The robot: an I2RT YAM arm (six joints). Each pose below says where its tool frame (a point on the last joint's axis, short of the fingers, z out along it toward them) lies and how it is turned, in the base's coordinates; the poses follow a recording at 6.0 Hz.
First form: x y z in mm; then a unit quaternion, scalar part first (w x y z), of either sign.
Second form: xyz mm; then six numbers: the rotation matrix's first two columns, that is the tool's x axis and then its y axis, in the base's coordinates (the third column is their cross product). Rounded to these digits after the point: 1 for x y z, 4 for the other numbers.
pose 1, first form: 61.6 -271.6 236.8 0.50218 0.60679 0.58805 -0.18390
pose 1, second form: 61.6 -271.6 236.8 0.2408 0.5289 -0.8138 0.8983 0.1960 0.3932
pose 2, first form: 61.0 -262.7 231.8 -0.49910 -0.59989 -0.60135 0.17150
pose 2, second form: 61.0 -262.7 231.8 0.2179 0.5503 -0.8060 0.8927 0.2214 0.3925
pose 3, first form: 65.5 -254.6 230.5 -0.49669 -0.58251 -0.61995 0.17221
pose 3, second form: 65.5 -254.6 230.5 0.1720 0.5512 -0.8165 0.8933 0.2621 0.3651
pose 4, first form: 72.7 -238.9 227.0 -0.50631 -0.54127 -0.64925 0.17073
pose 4, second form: 72.7 -238.9 227.0 0.0986 0.5300 -0.8423 0.8757 0.3558 0.3264
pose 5, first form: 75.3 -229.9 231.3 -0.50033 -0.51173 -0.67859 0.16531
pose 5, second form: 75.3 -229.9 231.3 0.0244 0.5291 -0.8482 0.8599 0.4216 0.2877
